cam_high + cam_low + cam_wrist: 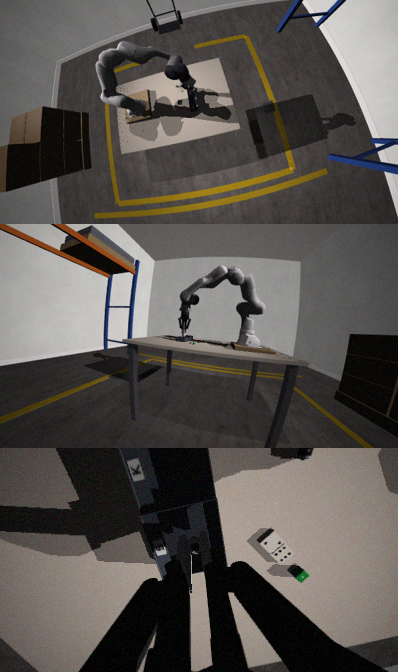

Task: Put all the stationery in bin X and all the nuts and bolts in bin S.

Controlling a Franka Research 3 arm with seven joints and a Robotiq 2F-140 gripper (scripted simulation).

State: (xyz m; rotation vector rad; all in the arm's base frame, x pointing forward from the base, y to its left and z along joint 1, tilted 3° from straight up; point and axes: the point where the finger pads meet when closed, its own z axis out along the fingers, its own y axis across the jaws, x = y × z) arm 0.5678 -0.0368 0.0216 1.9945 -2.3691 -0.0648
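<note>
Now: hand 8 cm to the left of the bin and 6 cm above it. The rest, counted from my hand: black cylinder 15 cm behind, 7 cm below, 6 cm to the right; then grey nut 3 cm below; then white domino 10 cm behind, 8 cm below, 7 cm to the left.
</note>
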